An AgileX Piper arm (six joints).
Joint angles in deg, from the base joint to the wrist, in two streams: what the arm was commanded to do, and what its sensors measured. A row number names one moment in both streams.
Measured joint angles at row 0: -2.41 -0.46 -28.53 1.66 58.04 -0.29
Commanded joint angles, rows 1 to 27: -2.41 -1.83 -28.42 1.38 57.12 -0.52; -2.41 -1.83 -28.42 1.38 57.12 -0.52; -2.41 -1.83 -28.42 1.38 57.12 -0.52; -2.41 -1.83 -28.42 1.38 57.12 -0.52; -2.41 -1.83 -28.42 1.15 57.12 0.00; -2.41 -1.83 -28.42 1.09 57.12 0.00; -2.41 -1.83 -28.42 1.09 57.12 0.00; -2.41 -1.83 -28.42 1.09 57.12 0.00; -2.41 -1.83 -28.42 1.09 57.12 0.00; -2.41 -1.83 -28.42 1.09 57.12 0.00; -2.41 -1.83 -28.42 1.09 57.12 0.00; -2.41 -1.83 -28.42 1.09 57.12 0.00; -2.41 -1.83 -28.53 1.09 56.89 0.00; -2.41 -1.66 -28.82 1.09 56.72 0.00; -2.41 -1.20 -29.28 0.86 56.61 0.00; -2.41 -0.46 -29.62 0.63 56.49 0.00; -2.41 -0.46 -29.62 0.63 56.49 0.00; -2.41 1.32 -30.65 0.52 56.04 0.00; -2.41 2.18 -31.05 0.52 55.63 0.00; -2.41 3.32 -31.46 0.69 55.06 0.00; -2.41 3.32 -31.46 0.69 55.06 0.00; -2.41 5.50 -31.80 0.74 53.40 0.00; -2.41 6.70 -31.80 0.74 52.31 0.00; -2.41 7.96 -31.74 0.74 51.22 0.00; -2.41 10.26 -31.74 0.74 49.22 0.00; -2.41 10.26 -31.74 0.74 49.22 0.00; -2.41 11.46 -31.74 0.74 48.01 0.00
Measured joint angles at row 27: -2.41 8.94 -31.34 1.09 51.62 0.00
